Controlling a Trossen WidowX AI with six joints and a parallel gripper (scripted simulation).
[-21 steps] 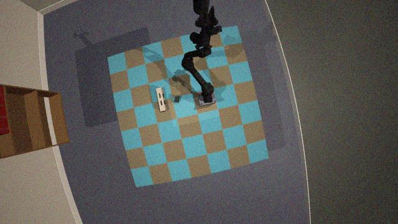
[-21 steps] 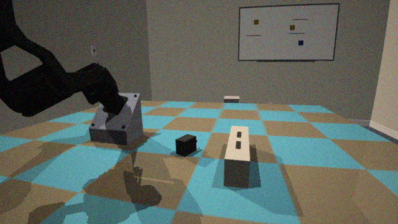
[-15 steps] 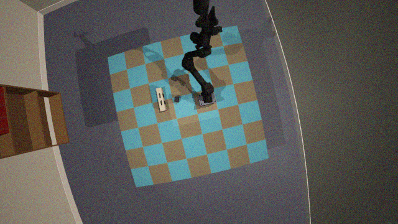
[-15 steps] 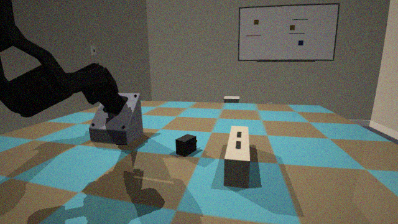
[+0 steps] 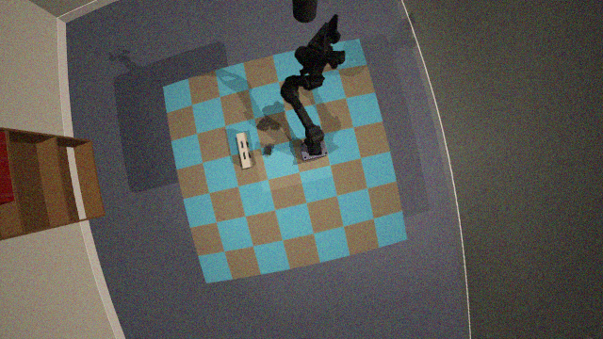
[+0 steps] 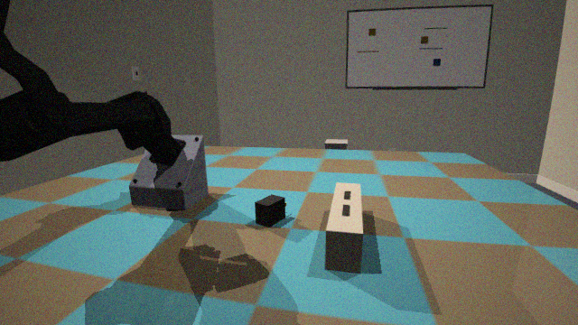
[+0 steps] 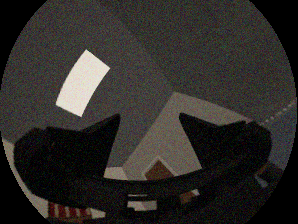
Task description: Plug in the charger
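The two-prong charger is 320 mm ahead of my gripper tip, 340 mm to the left of it and 620 mm below it.
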